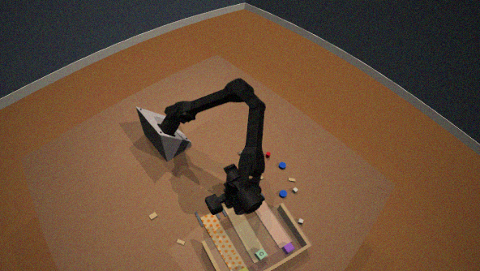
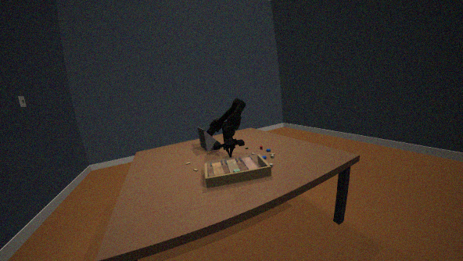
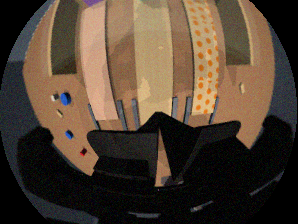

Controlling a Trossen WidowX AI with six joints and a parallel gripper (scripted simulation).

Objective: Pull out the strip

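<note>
Right now my gripper tip is 9 cm short of the tan strip, 3 cm above it and 2 cm to the left of it. Also, from my gripper tip: grey pebble 19 cm to the left, 18 cm behind, 3 cm below; red peg 27 cm to the left, 10 cm behind, 2 cm below; green labelled cube 20 cm ahead, 3 cm to the right, 1 cm below.
</note>
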